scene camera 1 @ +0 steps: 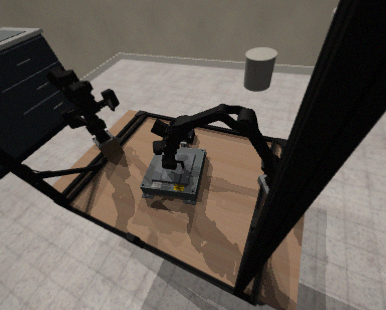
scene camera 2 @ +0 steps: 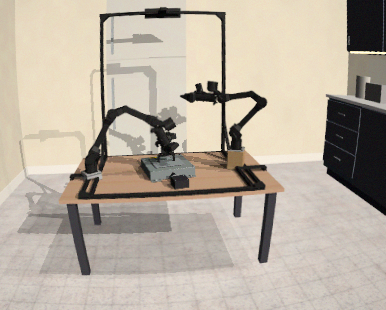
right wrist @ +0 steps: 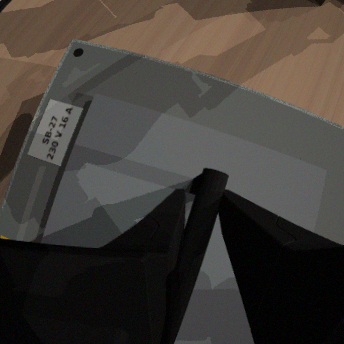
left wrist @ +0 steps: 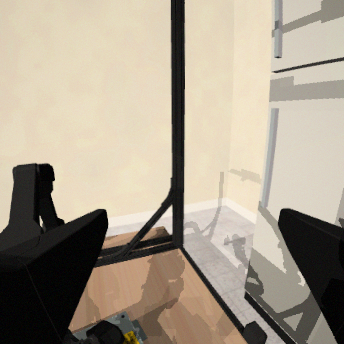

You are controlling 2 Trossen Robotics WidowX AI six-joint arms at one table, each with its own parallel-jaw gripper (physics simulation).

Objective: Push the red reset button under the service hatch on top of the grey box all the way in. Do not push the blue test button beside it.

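The grey box (scene camera 1: 198, 159) (scene camera 2: 156, 174) (left wrist: 118, 321) (right wrist: 150, 72) stands on the table. Its hatch (right wrist: 260, 160) appears to lie flat on top, with a black bar handle (right wrist: 215, 177). The red and blue buttons do not show in any view. My right gripper (scene camera 1: 171, 164) (scene camera 2: 167, 155) (right wrist: 200, 197) is low over the box top, its fingers closed in on either side of the handle bar. My left gripper (scene camera 1: 91, 109) (scene camera 2: 185, 96) (left wrist: 193, 217) is open and empty, raised high to one side of the box.
A small black block (scene camera 2: 180, 181) sits beside the box on the table (scene camera 2: 130, 186). Black frame rails run along the table edges, and a tall post (left wrist: 177, 125) rises from them. A pale label (right wrist: 55, 132) is on the box top. A grey bin (scene camera 1: 260, 70) stands on the floor.
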